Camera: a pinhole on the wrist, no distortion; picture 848 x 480 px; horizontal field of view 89.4 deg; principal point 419.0 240.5 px. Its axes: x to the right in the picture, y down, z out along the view. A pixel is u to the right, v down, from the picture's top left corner.
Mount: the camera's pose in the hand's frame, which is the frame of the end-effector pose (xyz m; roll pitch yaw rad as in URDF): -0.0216 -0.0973 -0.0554 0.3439 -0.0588 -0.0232
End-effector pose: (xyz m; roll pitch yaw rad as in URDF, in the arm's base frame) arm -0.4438 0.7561 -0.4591 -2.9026 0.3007 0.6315
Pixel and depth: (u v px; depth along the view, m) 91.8 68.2 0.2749
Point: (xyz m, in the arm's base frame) -0.8419 0.8576 -0.4625
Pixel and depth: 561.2 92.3 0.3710
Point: -0.6584 1.0906 -0.6427
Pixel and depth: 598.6 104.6 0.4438
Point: -0.6582 1.1559 -0.7145
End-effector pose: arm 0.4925 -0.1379 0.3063 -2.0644 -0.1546 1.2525
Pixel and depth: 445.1 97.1 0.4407
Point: 0.0431 -0.0448 0.4921
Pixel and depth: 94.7 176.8 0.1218
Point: 0.3409 -0.2324 0.3986
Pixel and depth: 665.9 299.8 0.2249
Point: 0.3077 0.0128 0.3667
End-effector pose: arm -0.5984 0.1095 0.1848 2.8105 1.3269 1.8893
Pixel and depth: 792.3 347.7 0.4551
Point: -0.4874 -0.2359 -0.2616
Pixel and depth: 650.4 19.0 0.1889
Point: -0.7506 -0.1001 0.0769
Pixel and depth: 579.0 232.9 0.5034
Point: -0.5779 -0.3537 -0.0646
